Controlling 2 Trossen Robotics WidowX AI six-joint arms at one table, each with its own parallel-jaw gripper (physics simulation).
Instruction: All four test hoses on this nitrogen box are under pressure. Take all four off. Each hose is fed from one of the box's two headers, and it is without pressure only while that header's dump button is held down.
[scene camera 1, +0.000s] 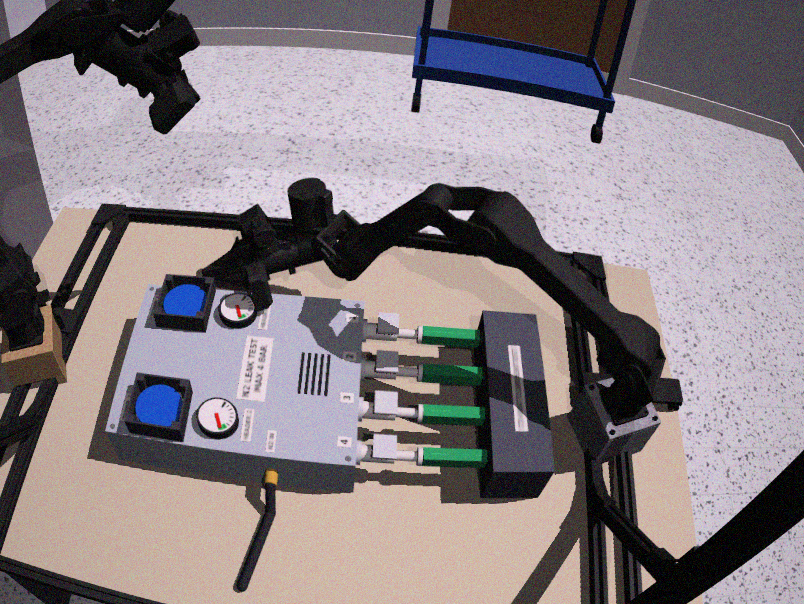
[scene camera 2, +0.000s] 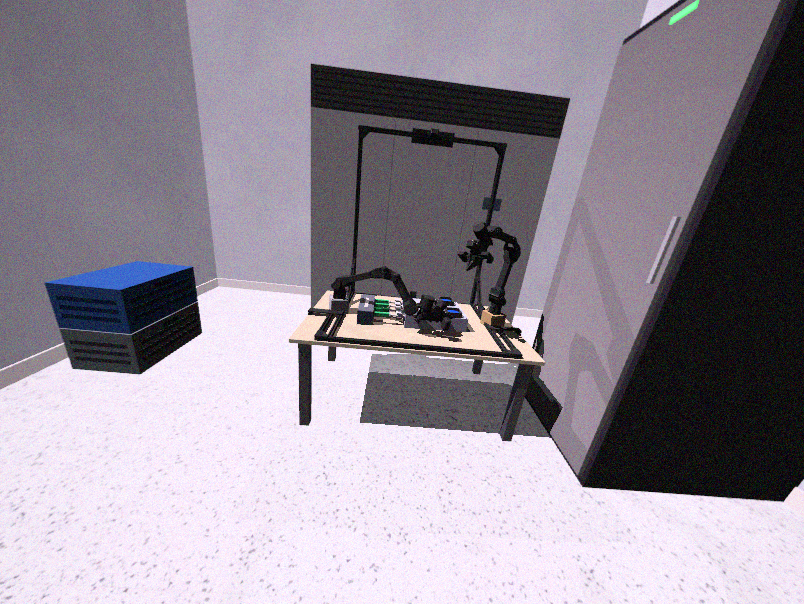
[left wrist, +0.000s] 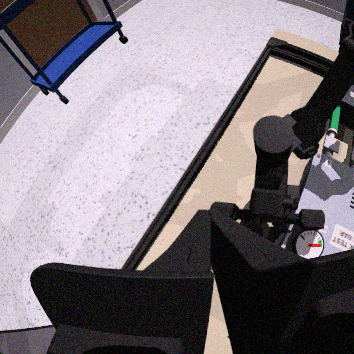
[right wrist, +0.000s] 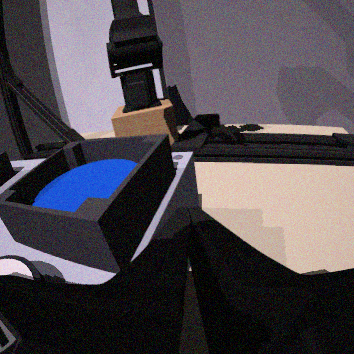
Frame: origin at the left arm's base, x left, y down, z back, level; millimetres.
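Where they show: left gripper, between the fingertips: (scene camera 1: 197, 100) (scene camera 2: 466, 270) (left wrist: 206, 218); right gripper, between the fingertips: (scene camera 1: 202, 274) (scene camera 2: 453, 317) (right wrist: 186, 216); left arm's base, origin of its link: (scene camera 1: 26, 332) (scene camera 2: 494, 312) (right wrist: 141, 105); right arm's base, origin of its link: (scene camera 1: 624, 403) (scene camera 2: 339, 297).
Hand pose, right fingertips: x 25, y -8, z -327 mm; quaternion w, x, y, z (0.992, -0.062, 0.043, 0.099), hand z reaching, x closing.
Things, the pixels of their centre, and the offset from my right fingertips. "spot": a spot on its surface instead.
- upper button, middle of its body: (right wrist: 90, 202) (scene camera 1: 185, 306) dy +7, dx -53, dz +38 mm
- lower button, middle of its body: (scene camera 1: 160, 410) dy +7, dx -228, dz +111 mm
- second gauge, a spot on its surface: (scene camera 1: 218, 417) spot: dy -4, dx -266, dz +31 mm
- dark block, a spot on its surface: (scene camera 1: 516, 402) spot: dy +12, dx -352, dz -361 mm
- black cable with a yellow end, a spot on its surface: (scene camera 1: 270, 477) spot: dy +43, dx -345, dz -14 mm
The grey nitrogen box (scene camera 1: 190, 360) (scene camera 2: 460, 325) lies on the table. Two blue dump buttons sit in dark guards at its left, the upper button (scene camera 1: 184, 300) (right wrist: 81, 182) and the lower button (scene camera 1: 158, 405). A gauge (scene camera 1: 237, 308) (left wrist: 309, 243) stands next to the upper button, and a second gauge (scene camera 1: 218, 417) next to the lower one. Four green hoses (scene camera 1: 450, 336) (scene camera 1: 452, 374) (scene camera 1: 452, 414) (scene camera 1: 454, 457) are plugged into the box's right side. My right gripper (scene camera 1: 259, 297) (right wrist: 186, 216) is shut and empty, low by the upper gauge, beside the upper button's guard. My left gripper (scene camera 1: 166, 110) (scene camera 2: 473, 254) (left wrist: 206, 218) is shut and empty, high above the far left.
The hoses run into a dark block (scene camera 1: 516, 402) on the right. A black cable with a yellow end (scene camera 1: 270, 477) leaves the box's front. A blue cart (scene camera 1: 514, 66) (left wrist: 75, 49) stands on the floor behind the table. A black frame rail (scene camera 1: 609, 509) borders the table.
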